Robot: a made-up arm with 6 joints. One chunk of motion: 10 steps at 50 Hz.
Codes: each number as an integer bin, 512 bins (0 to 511) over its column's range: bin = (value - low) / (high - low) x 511, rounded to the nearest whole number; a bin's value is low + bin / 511 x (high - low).
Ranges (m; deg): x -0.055..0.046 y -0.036..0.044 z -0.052..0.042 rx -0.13..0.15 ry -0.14..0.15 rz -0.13..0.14
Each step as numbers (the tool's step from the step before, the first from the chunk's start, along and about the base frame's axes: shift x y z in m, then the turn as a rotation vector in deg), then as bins.
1 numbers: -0.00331 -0.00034 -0.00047 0.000 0.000 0.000
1 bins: 262 228 280 237 247 246
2 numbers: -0.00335 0.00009 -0.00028 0.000 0.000 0.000
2 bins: 261 231 281 237 247 246
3 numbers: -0.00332 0.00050 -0.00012 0.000 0.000 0.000
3 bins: 261 233 282 237 247 246
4 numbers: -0.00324 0.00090 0.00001 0.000 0.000 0.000
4 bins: 262 236 283 237 247 246
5 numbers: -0.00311 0.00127 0.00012 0.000 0.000 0.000
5 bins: 263 238 283 237 247 246
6 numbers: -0.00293 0.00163 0.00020 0.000 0.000 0.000
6 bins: 263 240 284 237 247 246
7 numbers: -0.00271 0.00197 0.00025 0.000 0.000 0.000
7 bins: 265 243 284 237 247 246
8 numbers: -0.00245 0.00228 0.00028 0.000 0.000 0.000
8 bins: 266 245 284 237 247 246
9 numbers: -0.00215 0.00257 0.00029 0.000 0.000 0.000
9 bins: 267 246 284 237 247 246
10 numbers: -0.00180 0.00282 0.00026 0.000 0.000 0.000
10 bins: 269 248 284 237 247 246
